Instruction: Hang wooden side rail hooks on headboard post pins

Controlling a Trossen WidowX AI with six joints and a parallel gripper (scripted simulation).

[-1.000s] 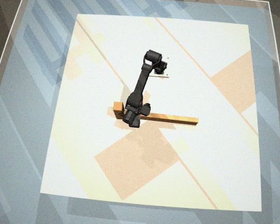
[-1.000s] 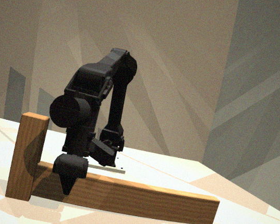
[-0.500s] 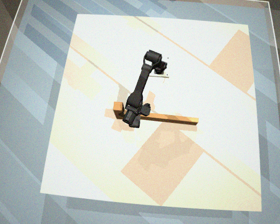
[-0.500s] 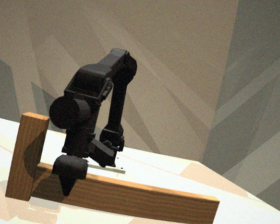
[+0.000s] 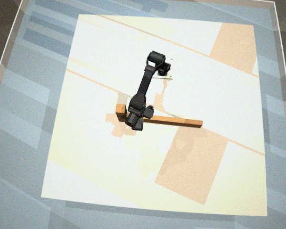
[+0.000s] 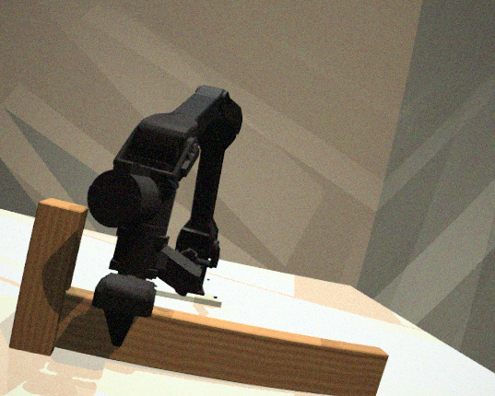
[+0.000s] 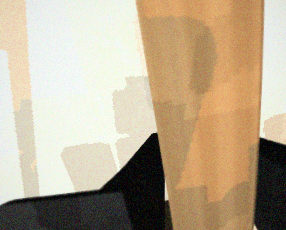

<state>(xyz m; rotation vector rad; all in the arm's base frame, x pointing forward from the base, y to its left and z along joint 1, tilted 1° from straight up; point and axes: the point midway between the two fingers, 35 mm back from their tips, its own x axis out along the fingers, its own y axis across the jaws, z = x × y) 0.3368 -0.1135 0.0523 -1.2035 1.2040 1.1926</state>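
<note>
Right now my gripper tip is 100 mm to the left of the headboard post and 50 mm below it.
</note>
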